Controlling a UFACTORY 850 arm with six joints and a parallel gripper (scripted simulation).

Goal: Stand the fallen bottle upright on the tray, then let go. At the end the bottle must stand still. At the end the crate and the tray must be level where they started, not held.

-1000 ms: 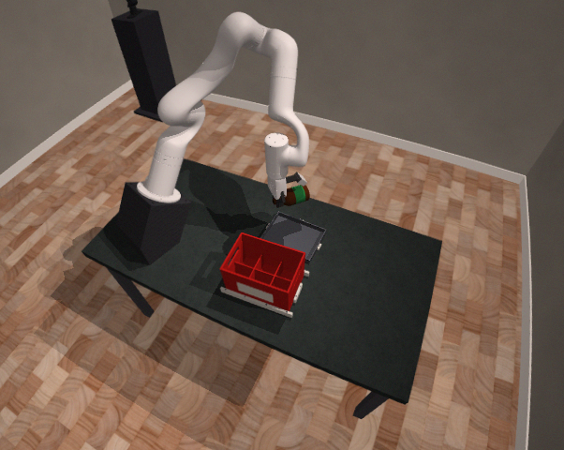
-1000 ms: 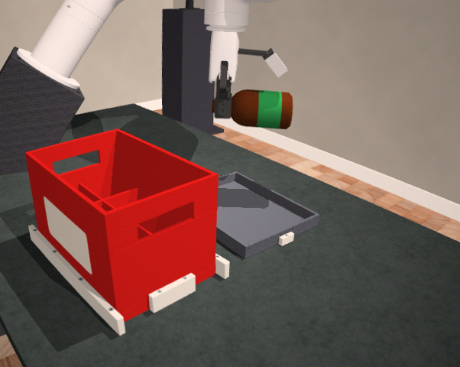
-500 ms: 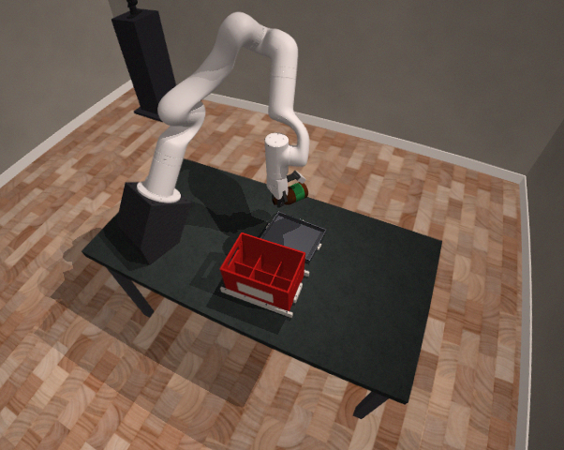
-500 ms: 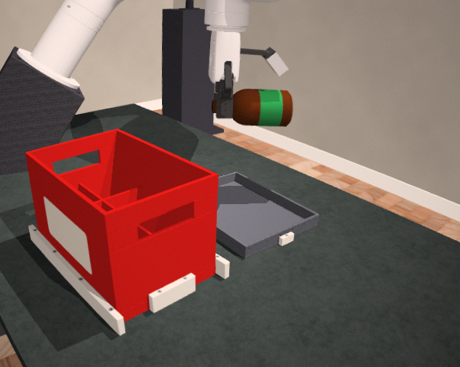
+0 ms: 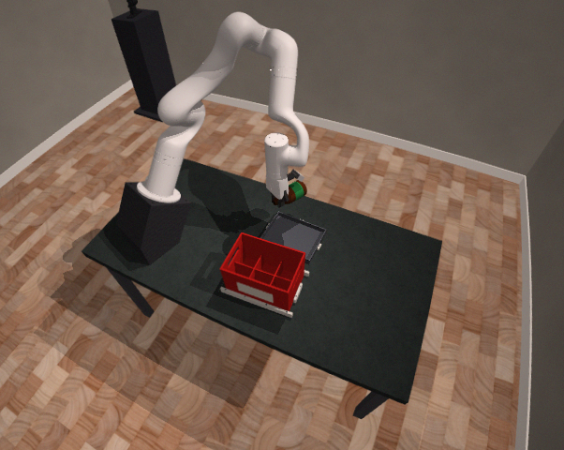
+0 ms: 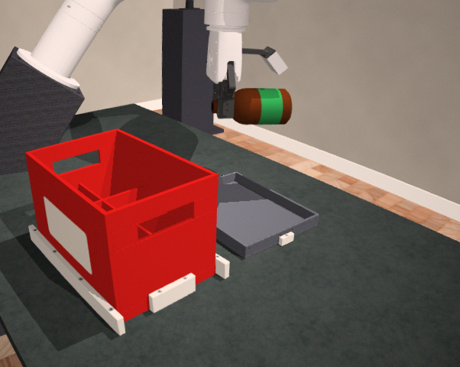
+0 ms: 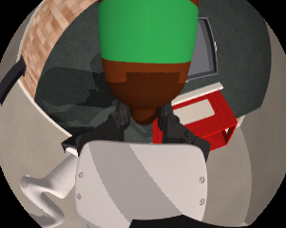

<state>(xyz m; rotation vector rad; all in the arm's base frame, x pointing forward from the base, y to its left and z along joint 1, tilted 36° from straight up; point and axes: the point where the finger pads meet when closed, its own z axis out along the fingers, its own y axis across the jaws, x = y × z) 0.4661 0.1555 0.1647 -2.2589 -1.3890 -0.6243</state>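
My gripper is now 2 cm short of the brown bottle and 5 cm to the right of it. The rest, counted from my hand: grey shallow tray (8 cm ahead, 1 cm to the right, 19 cm below); red crate (9 cm ahead, 28 cm to the right, 12 cm below).
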